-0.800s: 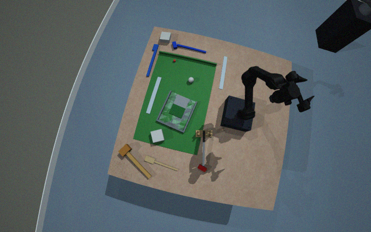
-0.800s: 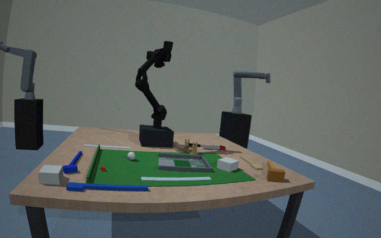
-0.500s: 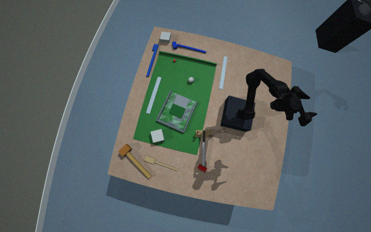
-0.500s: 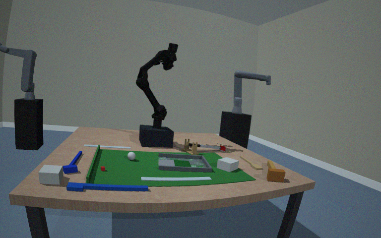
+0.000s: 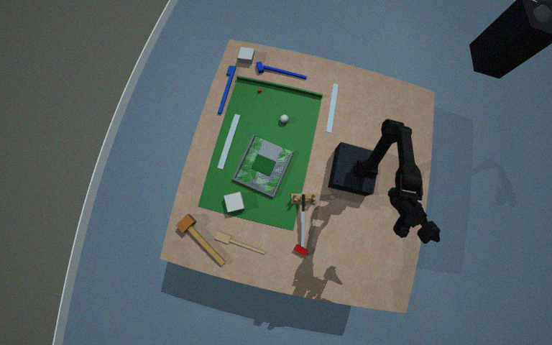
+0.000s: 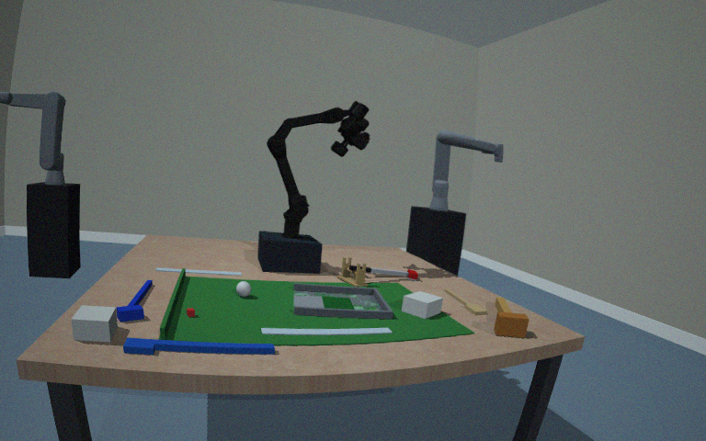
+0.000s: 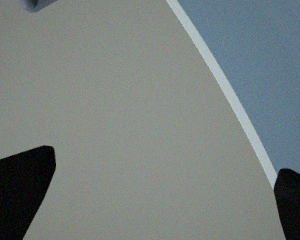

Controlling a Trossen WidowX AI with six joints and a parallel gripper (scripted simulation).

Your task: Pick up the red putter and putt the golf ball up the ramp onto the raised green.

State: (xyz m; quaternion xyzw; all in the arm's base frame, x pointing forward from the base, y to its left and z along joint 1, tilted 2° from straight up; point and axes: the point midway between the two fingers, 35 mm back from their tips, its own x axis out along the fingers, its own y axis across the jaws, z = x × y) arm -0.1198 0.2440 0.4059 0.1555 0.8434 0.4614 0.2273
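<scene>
My gripper tip is now 39 cm short of the red putter, 2 cm to the right of it and 47 cm above it. The rest, counted from my gripper tip: white golf ball: 54 cm ahead, 51 cm to the right, 47 cm below; small red cube: 70 cm ahead, 67 cm to the right, 48 cm below.
</scene>
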